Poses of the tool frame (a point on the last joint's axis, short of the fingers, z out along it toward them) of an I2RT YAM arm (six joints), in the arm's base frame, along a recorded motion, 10 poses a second.
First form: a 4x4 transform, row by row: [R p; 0 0 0 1], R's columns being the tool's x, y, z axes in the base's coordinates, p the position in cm. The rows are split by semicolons.
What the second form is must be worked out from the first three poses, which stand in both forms.
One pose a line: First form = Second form
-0.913 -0.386 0.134 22.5; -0.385 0.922 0.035 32.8; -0.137 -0.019 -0.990 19.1; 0 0 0 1 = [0.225 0.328 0.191 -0.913 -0.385 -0.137 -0.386 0.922 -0.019]
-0.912 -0.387 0.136 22.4; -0.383 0.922 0.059 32.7; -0.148 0.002 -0.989 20.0; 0 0 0 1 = [0.224 0.327 0.200 -0.912 -0.383 -0.148 -0.387 0.922 0.002]
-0.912 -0.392 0.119 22.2; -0.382 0.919 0.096 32.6; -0.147 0.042 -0.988 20.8; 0 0 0 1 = [0.222 0.326 0.208 -0.912 -0.382 -0.147 -0.392 0.919 0.042]
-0.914 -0.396 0.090 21.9; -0.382 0.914 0.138 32.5; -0.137 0.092 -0.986 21.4; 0 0 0 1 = [0.219 0.325 0.214 -0.914 -0.382 -0.137 -0.396 0.914 0.092]
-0.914 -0.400 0.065 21.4; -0.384 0.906 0.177 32.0; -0.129 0.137 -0.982 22.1; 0 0 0 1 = [0.214 0.320 0.221 -0.914 -0.384 -0.129 -0.400 0.906 0.137]
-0.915 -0.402 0.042 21.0; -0.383 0.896 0.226 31.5; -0.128 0.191 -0.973 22.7; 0 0 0 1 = [0.210 0.315 0.227 -0.915 -0.383 -0.128 -0.402 0.896 0.191]
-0.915 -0.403 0.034 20.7; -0.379 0.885 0.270 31.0; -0.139 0.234 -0.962 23.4; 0 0 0 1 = [0.207 0.310 0.234 -0.915 -0.379 -0.139 -0.403 0.885 0.234]
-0.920 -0.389 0.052 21.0; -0.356 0.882 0.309 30.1; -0.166 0.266 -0.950 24.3; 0 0 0 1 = [0.210 0.301 0.243 -0.920 -0.356 -0.166 -0.389 0.882 0.266]
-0.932 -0.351 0.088 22.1; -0.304 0.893 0.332 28.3; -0.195 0.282 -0.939 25.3; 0 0 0 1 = [0.221 0.283 0.253 -0.932 -0.304 -0.195 -0.351 0.893 0.282]
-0.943 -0.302 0.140 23.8; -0.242 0.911 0.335 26.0; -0.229 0.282 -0.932 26.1; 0 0 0 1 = [0.238 0.260 0.261 -0.943 -0.242 -0.229 -0.302 0.911 0.282]
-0.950 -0.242 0.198 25.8; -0.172 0.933 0.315 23.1; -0.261 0.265 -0.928 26.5; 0 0 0 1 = [0.258 0.231 0.265 -0.950 -0.172 -0.261 -0.242 0.933 0.265]
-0.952 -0.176 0.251 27.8; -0.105 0.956 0.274 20.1; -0.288 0.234 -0.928 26.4; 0 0 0 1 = [0.278 0.201 0.264 -0.952 -0.105 -0.288 -0.176 0.956 0.234]
